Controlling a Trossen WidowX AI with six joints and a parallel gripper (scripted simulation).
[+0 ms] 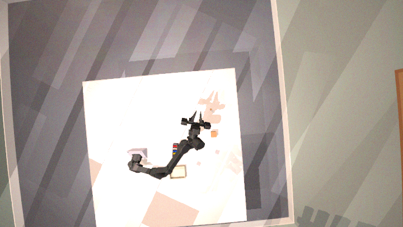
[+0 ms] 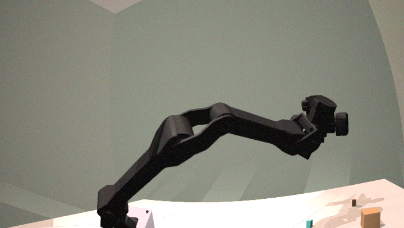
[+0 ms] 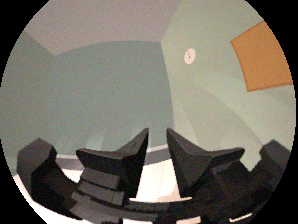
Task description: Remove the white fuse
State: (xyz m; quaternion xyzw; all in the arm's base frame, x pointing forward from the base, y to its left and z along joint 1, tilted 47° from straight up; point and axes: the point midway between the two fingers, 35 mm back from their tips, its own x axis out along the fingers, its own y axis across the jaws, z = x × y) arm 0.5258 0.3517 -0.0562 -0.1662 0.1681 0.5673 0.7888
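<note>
My gripper tip is now 28 cm to the left of the white fuse, 28 cm above it and 22 cm past it. From my gripper tip the other things lie so: tiny orange piece 30 cm below, 10 cm ahead, 1 cm to the left; orange cube 29 cm below, 19 cm to the right, 10 cm ahead; tiny teal piece 30 cm below, 13 cm to the right, 6 cm behind.
</note>
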